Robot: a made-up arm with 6 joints.
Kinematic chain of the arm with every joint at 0, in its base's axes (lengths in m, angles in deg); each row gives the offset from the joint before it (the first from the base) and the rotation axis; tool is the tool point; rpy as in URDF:
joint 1: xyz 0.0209 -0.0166 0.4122 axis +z
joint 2: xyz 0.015 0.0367 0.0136 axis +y
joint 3: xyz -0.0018 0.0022 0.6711 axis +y
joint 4: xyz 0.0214 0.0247 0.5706 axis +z
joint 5: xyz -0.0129 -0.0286 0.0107 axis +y
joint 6: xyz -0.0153 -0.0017 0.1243 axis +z
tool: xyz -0.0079 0.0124 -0.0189 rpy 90 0 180
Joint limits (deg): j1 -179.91..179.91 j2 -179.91..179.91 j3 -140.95..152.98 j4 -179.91..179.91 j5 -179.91..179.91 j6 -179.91..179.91
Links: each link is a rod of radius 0.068 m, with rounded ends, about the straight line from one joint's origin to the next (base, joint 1, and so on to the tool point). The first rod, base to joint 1, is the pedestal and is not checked.
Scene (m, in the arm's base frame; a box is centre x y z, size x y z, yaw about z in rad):
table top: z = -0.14
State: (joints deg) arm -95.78 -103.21 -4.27 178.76 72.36 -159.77
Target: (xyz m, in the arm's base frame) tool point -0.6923 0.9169 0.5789
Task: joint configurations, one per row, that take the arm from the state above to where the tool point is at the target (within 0.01 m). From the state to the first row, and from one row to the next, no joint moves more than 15 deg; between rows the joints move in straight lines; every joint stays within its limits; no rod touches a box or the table.
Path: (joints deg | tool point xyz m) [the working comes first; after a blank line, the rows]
Joints at the target: -47.62 -66.69 -27.30 179.91 95.40 -157.22
Straight joint move there: clear.

1: -83.74 -94.08 -10.03 179.05 78.12 -159.13 | -0.0092 1.2134 0.1630
2: -71.70 -84.95 -15.79 179.34 83.88 -158.49 | -0.2657 1.1801 0.3036
3: -59.66 -75.82 -21.55 179.62 89.64 -157.86 | -0.5001 1.0775 0.4431
4: -47.62 -66.69 -27.30 179.91 95.40 -157.22 | -0.6923 0.9169 0.5790

